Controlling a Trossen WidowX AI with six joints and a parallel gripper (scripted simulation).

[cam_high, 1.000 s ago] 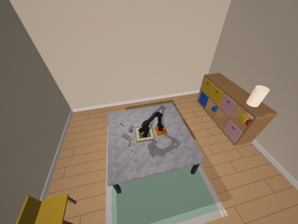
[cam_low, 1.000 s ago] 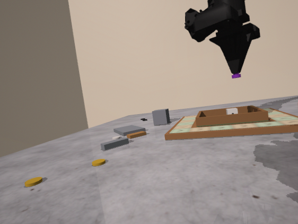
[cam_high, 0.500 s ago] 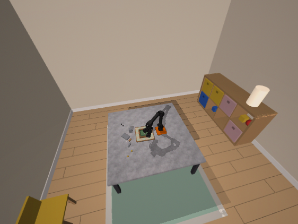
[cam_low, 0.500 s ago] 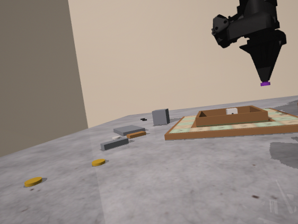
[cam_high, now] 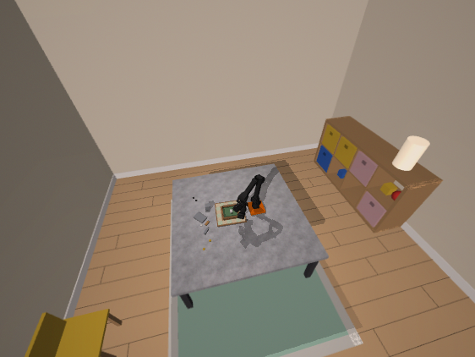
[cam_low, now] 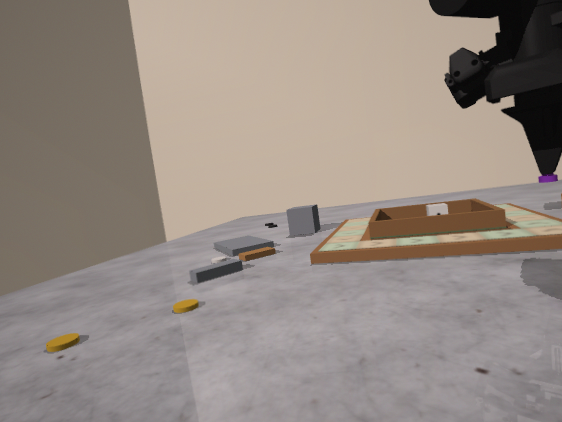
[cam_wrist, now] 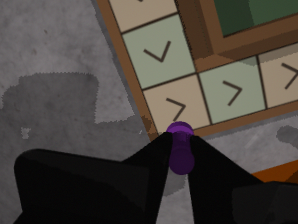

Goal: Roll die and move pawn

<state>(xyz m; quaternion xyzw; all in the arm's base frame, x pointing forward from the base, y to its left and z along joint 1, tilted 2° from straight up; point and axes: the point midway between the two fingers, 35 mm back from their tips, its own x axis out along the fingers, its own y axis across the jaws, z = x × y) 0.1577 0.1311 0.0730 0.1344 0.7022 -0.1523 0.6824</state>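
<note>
The white die lies 100 mm ahead of my gripper tip, 110 mm to the right of it and 50 mm below it. Round my gripper tip: grey bar (360 mm ahead, 70 mm to the left, 70 mm below); then grey cube (330 mm ahead, 210 mm to the right, 50 mm below); then purple pawn (10 mm above).
</note>
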